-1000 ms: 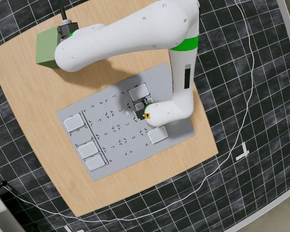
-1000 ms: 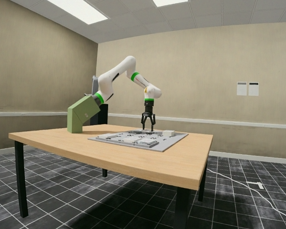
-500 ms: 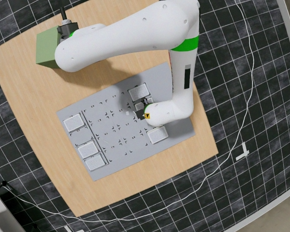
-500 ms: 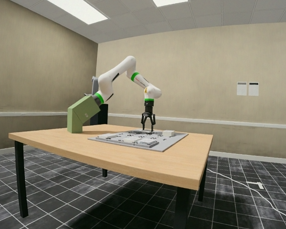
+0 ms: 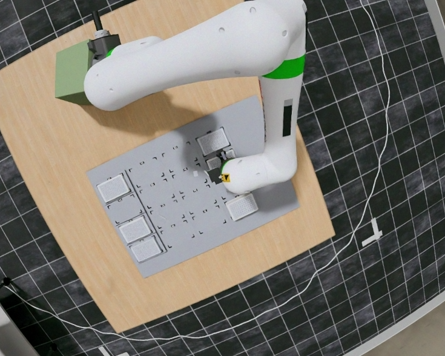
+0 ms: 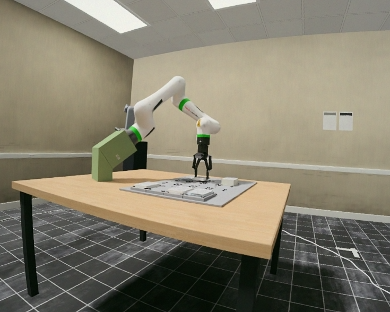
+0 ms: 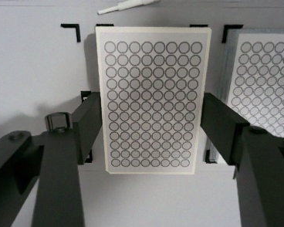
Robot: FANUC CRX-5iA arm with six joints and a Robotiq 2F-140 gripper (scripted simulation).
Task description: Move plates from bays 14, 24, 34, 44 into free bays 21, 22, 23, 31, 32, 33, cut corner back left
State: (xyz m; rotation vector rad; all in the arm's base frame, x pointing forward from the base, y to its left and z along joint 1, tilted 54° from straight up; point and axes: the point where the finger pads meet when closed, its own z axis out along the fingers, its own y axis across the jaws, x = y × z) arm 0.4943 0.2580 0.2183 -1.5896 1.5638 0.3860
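Now: hand 11 cm past the sealed plate, 2 cm to the left of it and 4 cm above it. From my hand the other things lie so: white block 21 cm ahead, 4 cm to the left, 2 cm below.
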